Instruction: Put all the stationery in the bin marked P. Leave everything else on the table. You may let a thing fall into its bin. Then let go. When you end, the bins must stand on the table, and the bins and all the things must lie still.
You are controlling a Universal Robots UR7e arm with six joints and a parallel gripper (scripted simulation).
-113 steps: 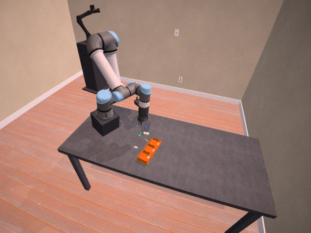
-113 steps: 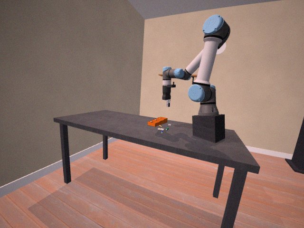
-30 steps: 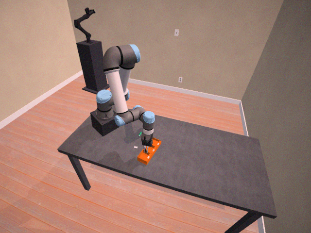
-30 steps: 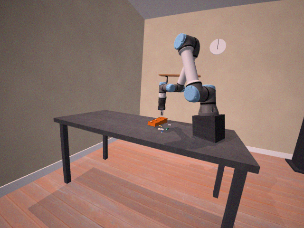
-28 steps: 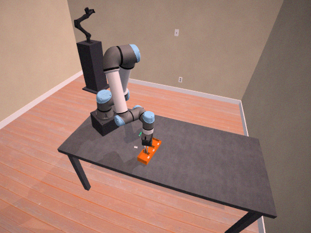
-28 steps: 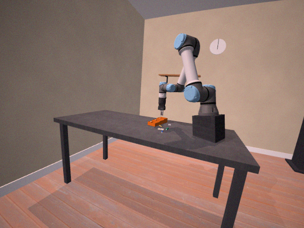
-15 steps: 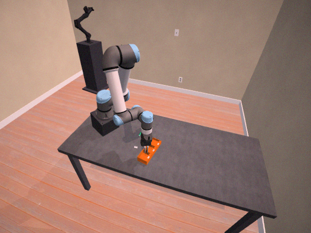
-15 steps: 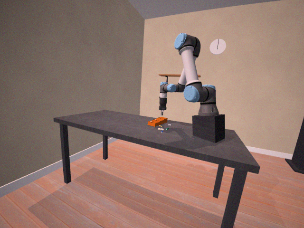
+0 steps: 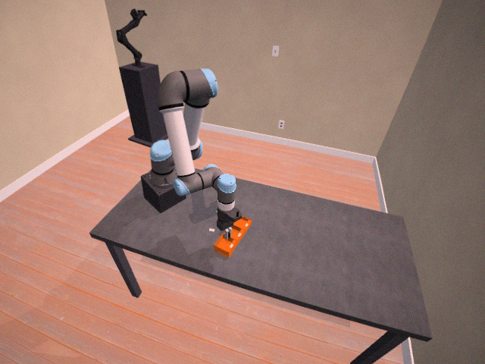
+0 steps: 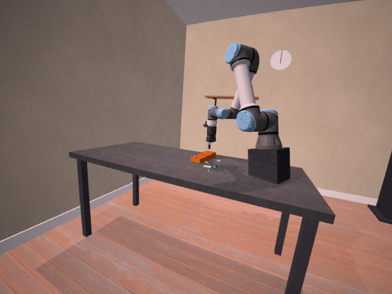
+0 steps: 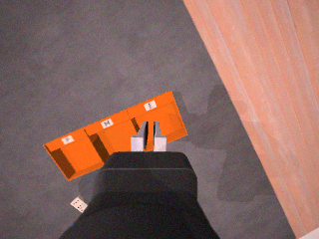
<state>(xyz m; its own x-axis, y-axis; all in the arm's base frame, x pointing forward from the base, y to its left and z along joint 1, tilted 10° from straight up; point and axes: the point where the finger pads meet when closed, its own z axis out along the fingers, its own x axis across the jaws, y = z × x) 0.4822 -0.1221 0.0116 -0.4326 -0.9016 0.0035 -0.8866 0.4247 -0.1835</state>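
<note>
The orange three-part bin is 7 cm to the left of my hand and 7 cm below it. Also, from my hand: yellow bolt: 8 cm behind, 16 cm to the left, 9 cm below; then white domino: 13 cm behind, 24 cm to the left, 9 cm below; then green marker: 17 cm behind, 20 cm to the left, 9 cm below.
</note>
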